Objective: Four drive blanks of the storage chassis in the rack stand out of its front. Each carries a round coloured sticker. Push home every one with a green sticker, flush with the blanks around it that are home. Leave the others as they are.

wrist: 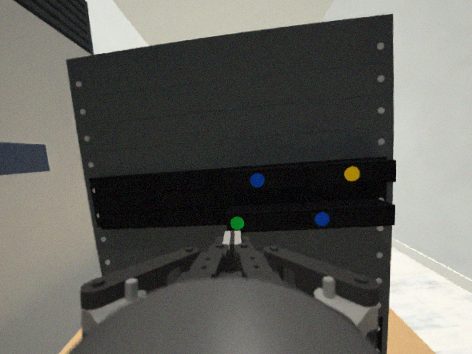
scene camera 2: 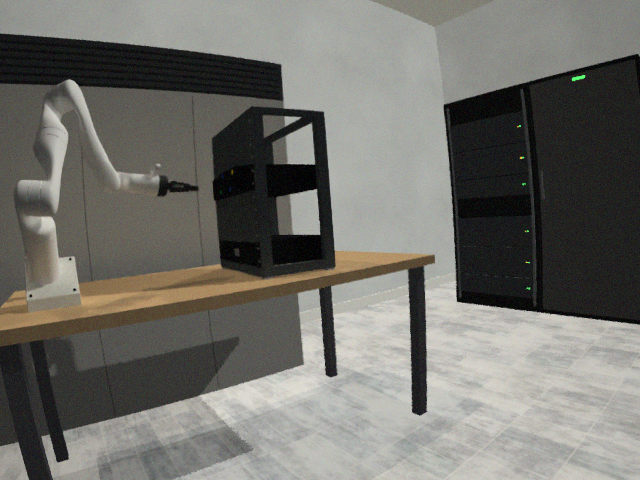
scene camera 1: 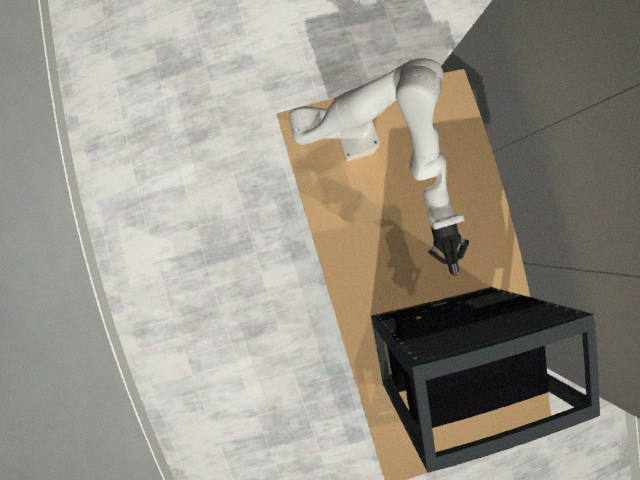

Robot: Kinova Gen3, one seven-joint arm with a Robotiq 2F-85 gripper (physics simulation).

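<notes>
The black storage chassis [wrist: 150,202] [scene camera 2: 242,181] sits across the rack's front. In the wrist view its lower row has a green sticker [wrist: 237,223] near the middle and a blue sticker [wrist: 322,219] to the right. Its upper row has another blue sticker [wrist: 257,180] and a yellow sticker [wrist: 352,173] at the right. How far each blank stands out is hard to tell on the black front. My gripper [scene camera 1: 454,273] [scene camera 2: 197,188] [wrist: 232,241] is shut and empty. Its fingertips are a short distance in front of the rack, and show just below the green sticker in the wrist view.
The dark rack [scene camera 1: 506,351] [scene camera 2: 262,222] [wrist: 225,115] stands on the wooden table [scene camera 1: 336,268] [scene camera 2: 382,257]. Plain panels lie above and below the chassis. A grey wall cabinet [scene camera 2: 144,134] stands behind the table. Tall server cabinets [scene camera 2: 578,196] stand farther off at the right.
</notes>
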